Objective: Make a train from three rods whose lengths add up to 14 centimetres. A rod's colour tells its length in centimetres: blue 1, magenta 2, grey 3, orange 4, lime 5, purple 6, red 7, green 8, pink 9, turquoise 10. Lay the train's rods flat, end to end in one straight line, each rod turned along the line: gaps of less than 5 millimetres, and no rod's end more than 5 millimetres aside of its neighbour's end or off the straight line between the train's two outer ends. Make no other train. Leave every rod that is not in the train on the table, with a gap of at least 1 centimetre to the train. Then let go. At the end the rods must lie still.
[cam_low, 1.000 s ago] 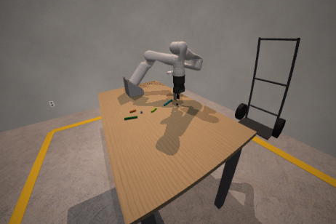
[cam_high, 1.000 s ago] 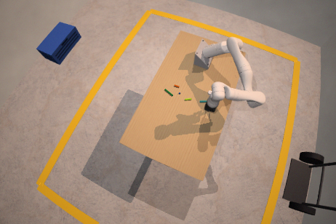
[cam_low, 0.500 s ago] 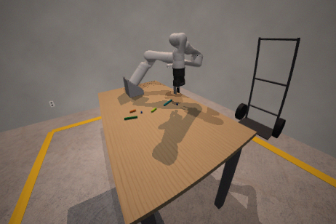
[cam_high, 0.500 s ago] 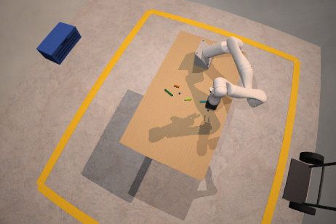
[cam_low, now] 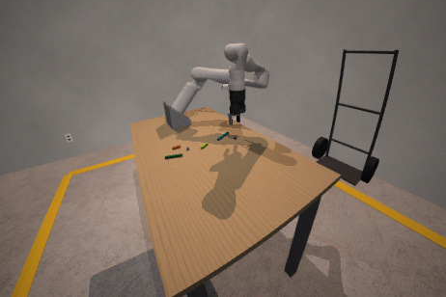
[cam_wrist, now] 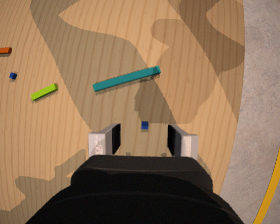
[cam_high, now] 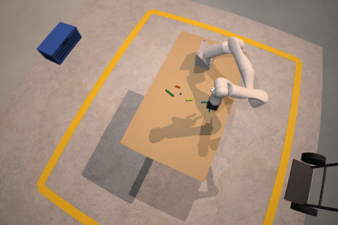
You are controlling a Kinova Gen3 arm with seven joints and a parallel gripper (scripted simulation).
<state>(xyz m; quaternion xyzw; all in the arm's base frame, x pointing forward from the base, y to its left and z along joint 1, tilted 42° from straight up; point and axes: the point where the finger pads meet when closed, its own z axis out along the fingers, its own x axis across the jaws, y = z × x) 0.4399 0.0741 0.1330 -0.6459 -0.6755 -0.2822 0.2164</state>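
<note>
The lime rod is 170 mm to the right of my hand, 100 mm below it and 40 mm behind it. From my hand the other things lie so: green rod: 330 mm to the right, 100 mm below, 40 mm behind; then orange rod: 290 mm to the right, 110 mm behind, 100 mm below; then turquoise rod: 100 mm below, 70 mm behind, 30 mm to the right.
</note>
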